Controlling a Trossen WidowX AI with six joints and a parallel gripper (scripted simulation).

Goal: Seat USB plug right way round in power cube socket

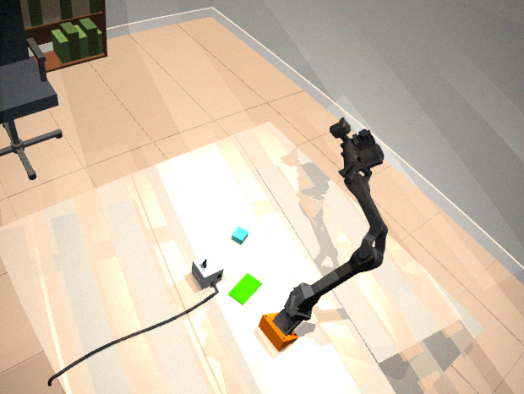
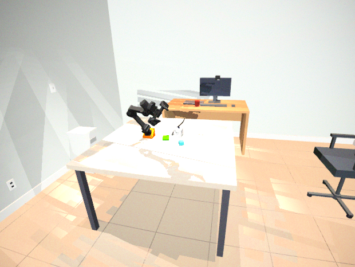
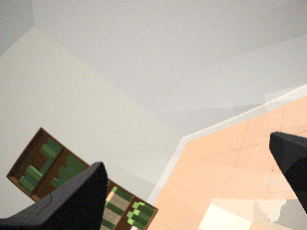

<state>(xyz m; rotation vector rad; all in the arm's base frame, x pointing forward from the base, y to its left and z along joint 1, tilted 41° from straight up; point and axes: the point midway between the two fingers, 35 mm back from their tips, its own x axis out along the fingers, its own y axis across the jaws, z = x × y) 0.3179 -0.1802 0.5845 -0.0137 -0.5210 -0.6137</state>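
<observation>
Right now the dark USB plug is 1 cm behind my gripper tip, 61 cm to the left of it and 31 cm below it. The rest, counted from my gripper tip: flat green block (13 cm behind, 52 cm to the left, 39 cm below); then cyan block (5 cm ahead, 40 cm to the left, 38 cm below).
</observation>
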